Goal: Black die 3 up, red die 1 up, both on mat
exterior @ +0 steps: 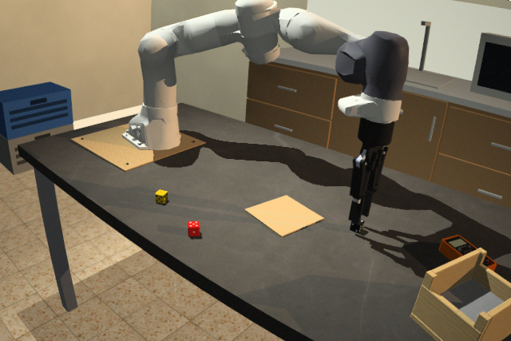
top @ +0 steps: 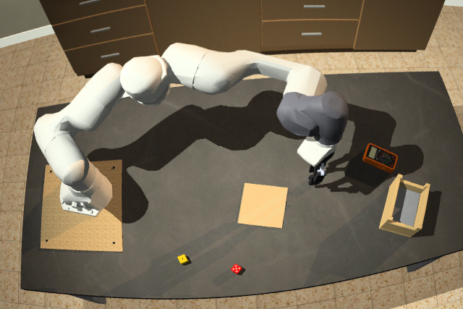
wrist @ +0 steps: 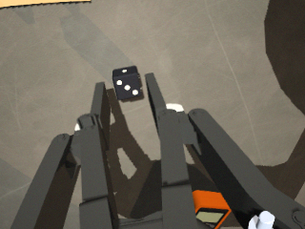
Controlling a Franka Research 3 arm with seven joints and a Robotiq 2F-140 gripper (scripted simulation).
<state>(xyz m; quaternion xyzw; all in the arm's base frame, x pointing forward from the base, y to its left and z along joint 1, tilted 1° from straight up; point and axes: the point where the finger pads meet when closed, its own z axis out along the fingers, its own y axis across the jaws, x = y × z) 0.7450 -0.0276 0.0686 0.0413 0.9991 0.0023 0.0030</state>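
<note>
My hand is 5 cm above the black die. Round my hand: wooden box: 31 cm ahead, 17 cm to the right, 2 cm below; then tan mat: 17 cm behind, 6 cm to the right, 6 cm below; then orange multimeter: 27 cm ahead, 5 cm below, 4 cm to the left.
</note>
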